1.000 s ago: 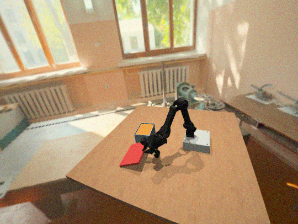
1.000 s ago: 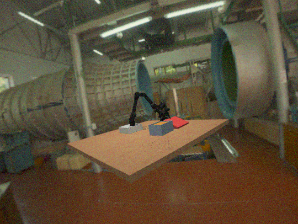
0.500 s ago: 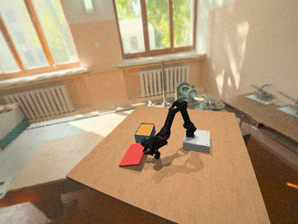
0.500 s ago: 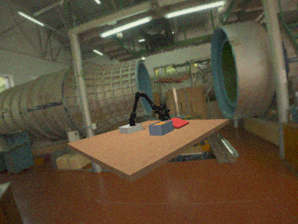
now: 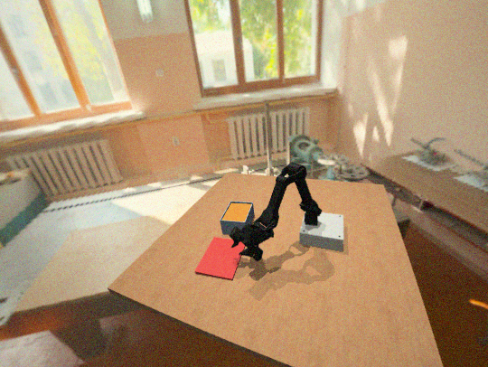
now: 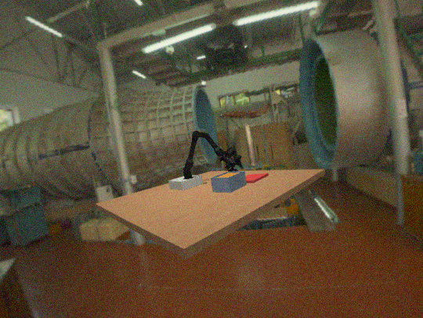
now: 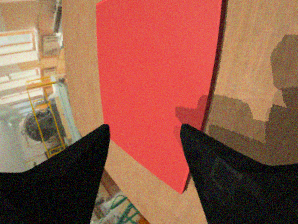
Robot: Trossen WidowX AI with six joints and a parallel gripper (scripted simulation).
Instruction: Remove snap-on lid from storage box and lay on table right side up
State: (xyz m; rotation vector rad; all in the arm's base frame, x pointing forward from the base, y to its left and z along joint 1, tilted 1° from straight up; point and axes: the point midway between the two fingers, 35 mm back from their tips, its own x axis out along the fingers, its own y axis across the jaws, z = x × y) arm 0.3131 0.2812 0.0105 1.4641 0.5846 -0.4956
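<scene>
Right now my gripper tip is 8 cm short of the red lid and 4 cm above it. Round my gripper tip: storage box: 9 cm ahead, 27 cm to the right, 1 cm below.
</scene>
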